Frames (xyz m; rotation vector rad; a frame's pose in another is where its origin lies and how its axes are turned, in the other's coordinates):
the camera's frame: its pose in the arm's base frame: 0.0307 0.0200 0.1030 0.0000 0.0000 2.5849
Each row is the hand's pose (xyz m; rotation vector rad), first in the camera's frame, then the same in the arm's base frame.
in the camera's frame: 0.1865 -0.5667 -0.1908 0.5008 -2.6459 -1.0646
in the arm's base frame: 0.1718 0.5997 -0.0878 2.3420 -0.2144 0.0450
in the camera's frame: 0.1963 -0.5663 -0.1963 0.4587 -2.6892 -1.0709
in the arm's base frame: 0.1633 0.6045 -0.0933 2.3515 -0.2583 0.0035
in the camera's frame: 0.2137 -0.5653 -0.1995 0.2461 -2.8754 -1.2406
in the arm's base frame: 0.1480 0.6129 -0.0965 2.3027 -0.4499 -0.2767
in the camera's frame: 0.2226 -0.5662 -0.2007 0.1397 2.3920 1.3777
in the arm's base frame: 0.1409 0.6183 -0.0977 2.0152 -0.7053 -0.7899
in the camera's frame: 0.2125 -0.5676 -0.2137 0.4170 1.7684 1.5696
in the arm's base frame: 0.1502 0.6142 -0.1107 1.4978 -0.8377 -1.2538
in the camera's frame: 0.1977 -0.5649 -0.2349 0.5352 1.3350 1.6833
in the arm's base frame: 0.1613 0.6041 -0.1319 1.0956 -0.8497 -1.4722
